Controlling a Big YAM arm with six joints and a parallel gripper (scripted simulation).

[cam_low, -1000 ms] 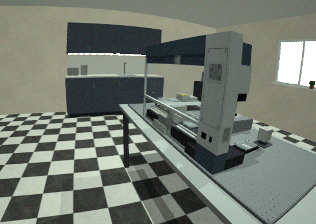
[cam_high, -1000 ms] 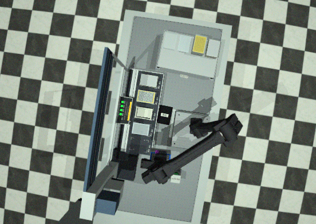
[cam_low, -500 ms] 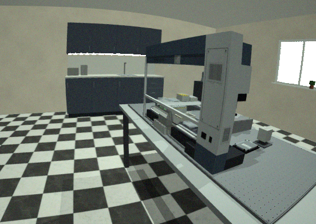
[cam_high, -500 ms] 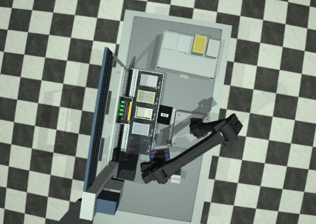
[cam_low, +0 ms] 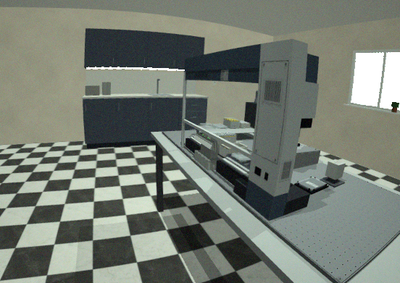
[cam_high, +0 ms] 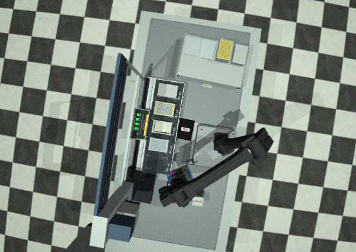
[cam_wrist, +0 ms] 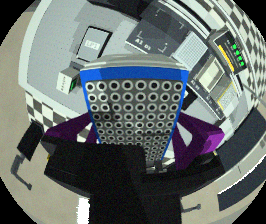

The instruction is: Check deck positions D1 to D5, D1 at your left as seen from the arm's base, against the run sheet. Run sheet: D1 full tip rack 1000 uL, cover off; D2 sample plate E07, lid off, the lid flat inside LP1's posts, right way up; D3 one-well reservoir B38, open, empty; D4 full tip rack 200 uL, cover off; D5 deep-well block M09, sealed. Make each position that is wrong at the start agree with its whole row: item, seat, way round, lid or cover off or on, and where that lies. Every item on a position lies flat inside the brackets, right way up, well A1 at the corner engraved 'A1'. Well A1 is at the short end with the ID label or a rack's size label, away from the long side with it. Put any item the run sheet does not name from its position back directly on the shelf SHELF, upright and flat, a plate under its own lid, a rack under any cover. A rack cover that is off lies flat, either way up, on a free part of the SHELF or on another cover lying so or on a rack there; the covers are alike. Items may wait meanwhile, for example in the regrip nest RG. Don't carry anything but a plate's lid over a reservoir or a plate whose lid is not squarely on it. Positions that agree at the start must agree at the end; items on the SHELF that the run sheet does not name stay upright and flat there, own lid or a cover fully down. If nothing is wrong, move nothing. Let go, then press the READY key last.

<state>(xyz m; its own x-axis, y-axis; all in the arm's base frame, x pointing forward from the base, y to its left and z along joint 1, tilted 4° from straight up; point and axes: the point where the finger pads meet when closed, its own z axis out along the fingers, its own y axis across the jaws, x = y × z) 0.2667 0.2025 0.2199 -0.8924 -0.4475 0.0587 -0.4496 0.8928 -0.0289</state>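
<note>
Now: hand 1 cm to the right of the blue-framed tip rack. From my hand the other things lie so: flat lid (1 cm ahead, 18 cm to the left, 30 cm below); ready key (13 cm behind, 18 cm to the left, 23 cm below); clear plate (16 cm ahead, 14 cm to the right, 24 cm below).
</note>
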